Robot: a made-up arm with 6 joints. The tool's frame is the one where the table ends.
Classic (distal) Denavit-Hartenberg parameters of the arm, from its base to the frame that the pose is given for. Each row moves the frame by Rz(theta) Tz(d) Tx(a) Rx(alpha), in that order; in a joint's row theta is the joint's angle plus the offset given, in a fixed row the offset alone. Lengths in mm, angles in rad.
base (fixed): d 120, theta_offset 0, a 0, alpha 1.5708
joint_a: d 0, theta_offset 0.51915, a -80.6, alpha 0
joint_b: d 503, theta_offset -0.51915, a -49, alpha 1.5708
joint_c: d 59, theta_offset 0, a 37, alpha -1.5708
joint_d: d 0, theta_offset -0.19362, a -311.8, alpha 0
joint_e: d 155, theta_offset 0.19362, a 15, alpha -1.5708
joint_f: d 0, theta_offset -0.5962, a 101.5, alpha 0
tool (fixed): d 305, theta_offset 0.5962, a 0, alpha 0
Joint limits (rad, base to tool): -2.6..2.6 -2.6..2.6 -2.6..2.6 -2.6..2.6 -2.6..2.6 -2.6..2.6
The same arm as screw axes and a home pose.
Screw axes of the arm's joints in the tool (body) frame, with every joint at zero. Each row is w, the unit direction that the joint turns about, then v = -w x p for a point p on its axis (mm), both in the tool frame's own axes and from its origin. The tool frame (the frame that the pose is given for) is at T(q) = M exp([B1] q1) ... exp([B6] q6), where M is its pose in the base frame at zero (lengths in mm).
B1 = (0, -1, 0, -266.0, 0.0, -289.0)
B2 = (0, -1, 0, -306.0, 0.0, -219.0)
B3 = (0, 0, -1, -212.0, 170.0, 0.0)
B4 = (0, -1, 0, -365.0, 0.0, -207.0)
B5 = (0, -1, 0, -305.0, 0.0, 99.0)
B6 = (0, 0, 1, 57.0, 84.0, 0.0)
M =
1 0 0 -289.0
0 1 0 -715.0
0 0 1 386.0
0 0 0 1
Joint limits (rad, base to tool): -2.6000..2.6000 -2.6000..2.6000 -2.6000..2.6000 -2.6000..2.6000 -2.6000..2.6000 -2.6000..2.6000

